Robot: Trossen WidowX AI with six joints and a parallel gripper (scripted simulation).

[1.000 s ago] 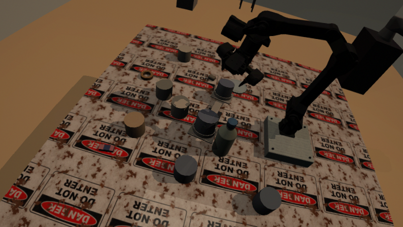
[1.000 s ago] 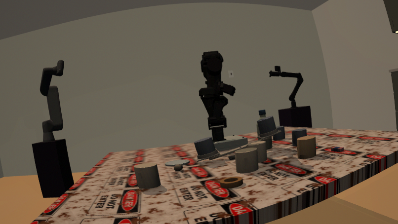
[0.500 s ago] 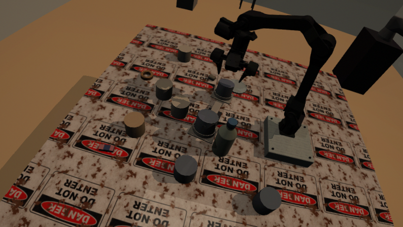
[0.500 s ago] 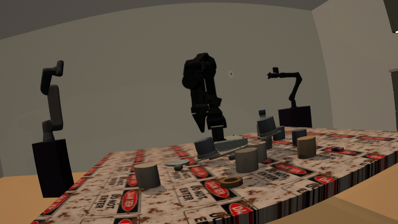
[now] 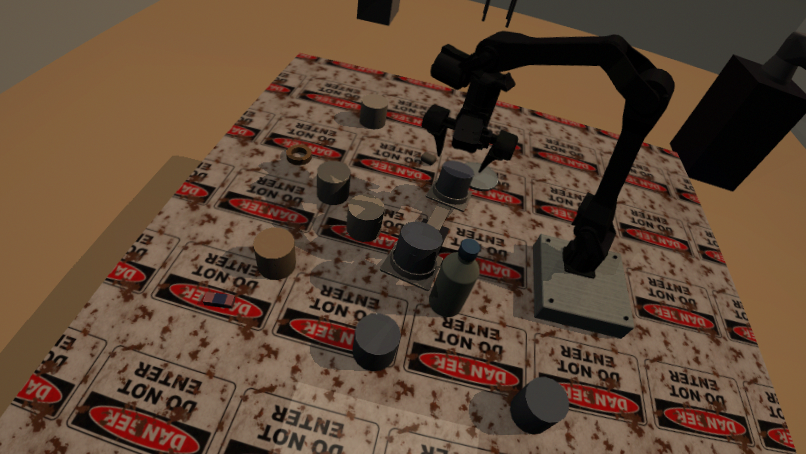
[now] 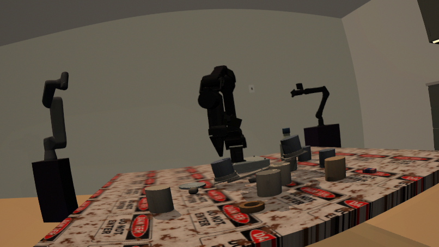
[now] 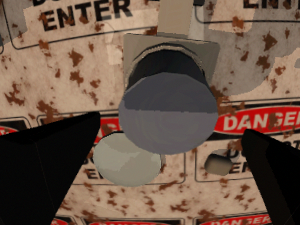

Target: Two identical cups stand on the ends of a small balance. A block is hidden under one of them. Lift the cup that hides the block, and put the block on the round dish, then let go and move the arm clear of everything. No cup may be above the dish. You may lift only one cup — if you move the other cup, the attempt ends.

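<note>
Right now the green block is 7 cm below my gripper tip. Round my gripper tip: round grey dish 6 cm behind, 11 cm to the right, 10 cm below; small dark lump 7 cm ahead, 12 cm to the right, 10 cm below; green bottle 4 cm behind, 27 cm to the left.
</note>
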